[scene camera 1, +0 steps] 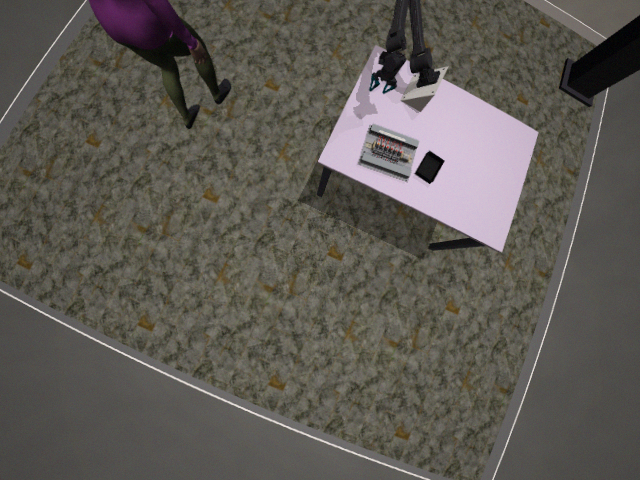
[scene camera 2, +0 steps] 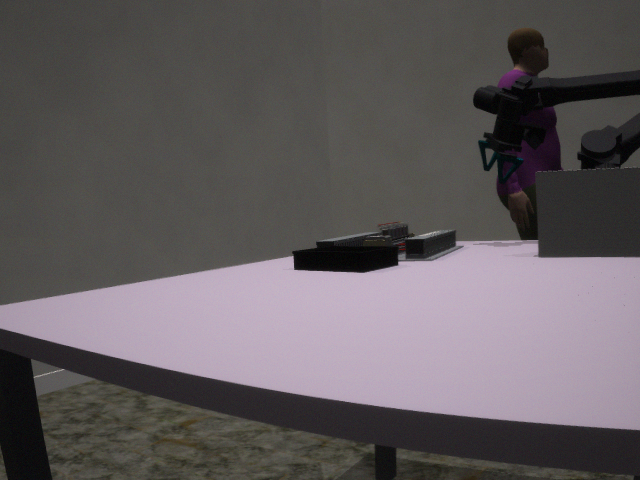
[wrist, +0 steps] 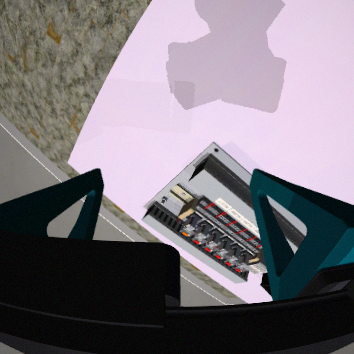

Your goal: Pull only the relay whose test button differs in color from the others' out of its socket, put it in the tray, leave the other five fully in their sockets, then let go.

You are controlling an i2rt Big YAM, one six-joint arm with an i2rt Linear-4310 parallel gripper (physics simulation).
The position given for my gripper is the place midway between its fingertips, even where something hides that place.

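Observation:
My gripper [scene camera 2: 493, 177] is visible, and the wrist view [wrist: 176, 176] shows it too. A grey panel [wrist: 172, 204] is also visible.

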